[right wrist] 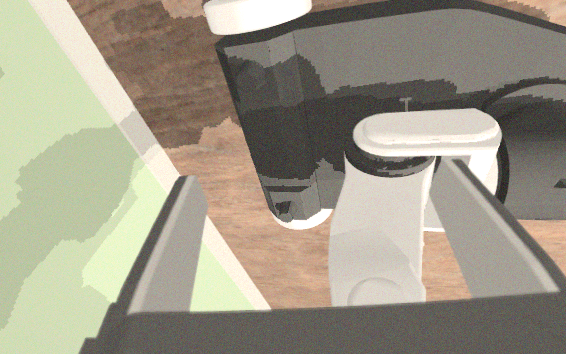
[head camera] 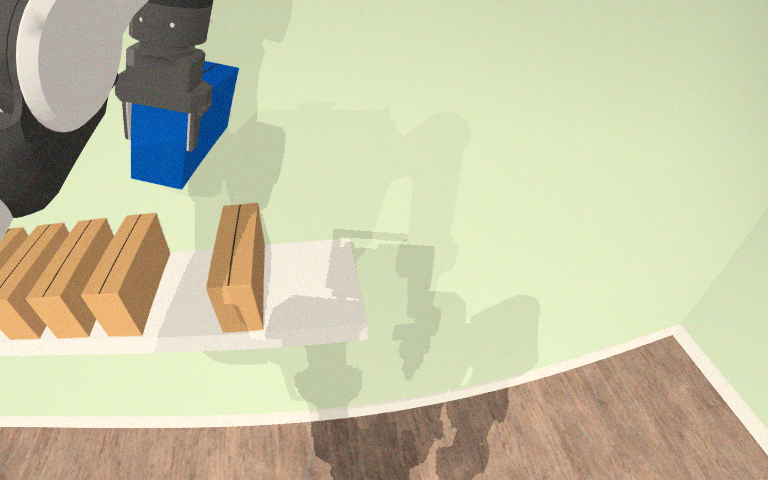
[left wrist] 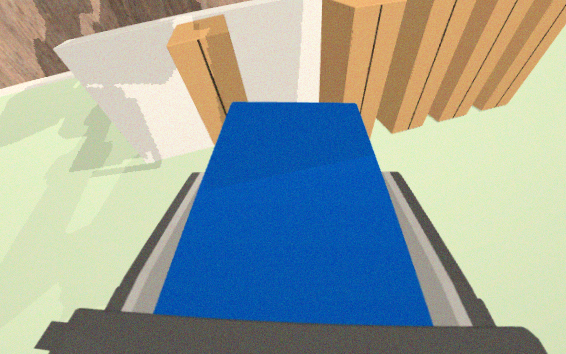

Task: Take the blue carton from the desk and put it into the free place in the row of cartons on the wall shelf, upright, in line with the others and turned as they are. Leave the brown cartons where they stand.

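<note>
The blue carton is held upright in my left gripper, which is shut on it from above. The carton hangs above the wall shelf, near the upper left in the head camera view. Several brown cartons stand in a row on the shelf. One brown carton stands apart from the others, with a wide gap between it and the nearest brown carton. My right gripper is open, with no thing between its fingers.
The green wall rises behind the shelf, with shadows of the robot on it. The wooden floor lies below. In the right wrist view, the robot's dark base and a white part of the robot show beyond the fingers.
</note>
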